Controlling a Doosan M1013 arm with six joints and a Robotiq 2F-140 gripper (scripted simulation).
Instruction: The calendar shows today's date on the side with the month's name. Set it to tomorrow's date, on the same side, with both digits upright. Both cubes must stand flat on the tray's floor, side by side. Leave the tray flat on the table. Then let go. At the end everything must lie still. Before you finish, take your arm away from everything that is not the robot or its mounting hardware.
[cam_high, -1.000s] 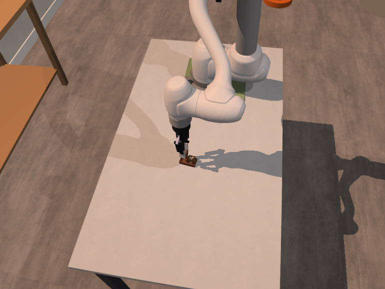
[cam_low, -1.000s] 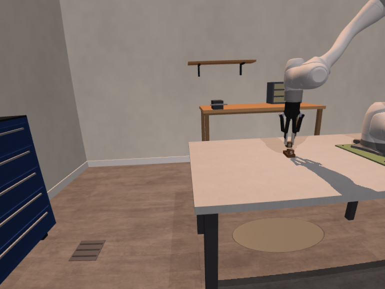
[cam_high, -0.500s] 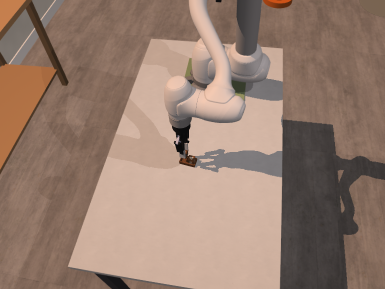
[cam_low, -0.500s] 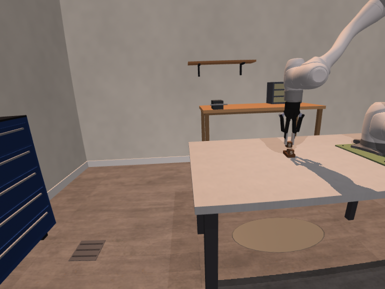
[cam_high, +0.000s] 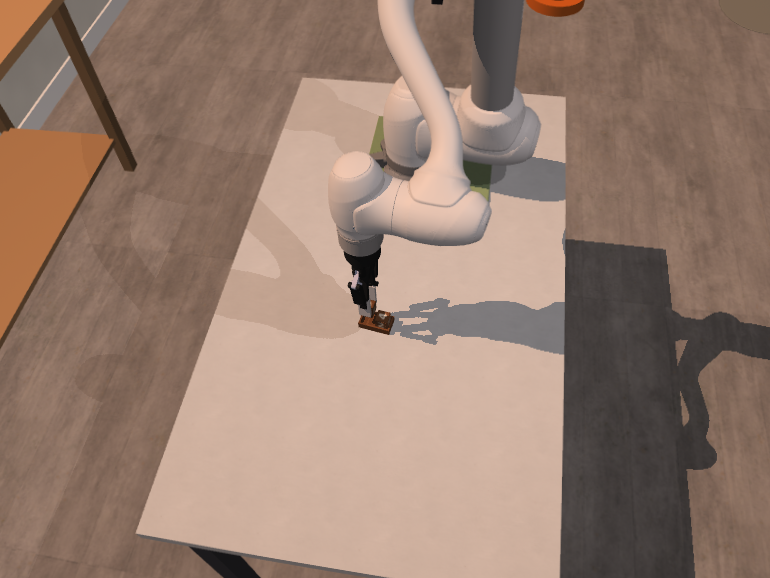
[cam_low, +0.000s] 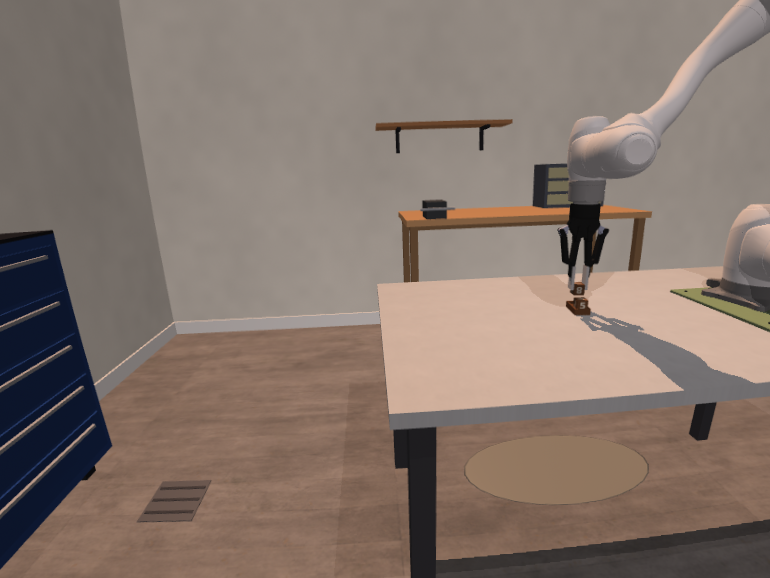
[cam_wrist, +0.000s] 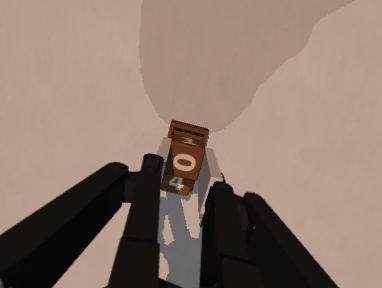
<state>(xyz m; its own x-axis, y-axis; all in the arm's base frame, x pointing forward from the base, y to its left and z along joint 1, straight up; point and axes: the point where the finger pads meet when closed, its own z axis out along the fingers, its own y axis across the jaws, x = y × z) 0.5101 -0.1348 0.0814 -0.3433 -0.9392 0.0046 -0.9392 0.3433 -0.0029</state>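
The tray is 2 cm to the left of my hand and 8 cm below it. The rest, counted from my hand: brown digit cube 3 cm below.
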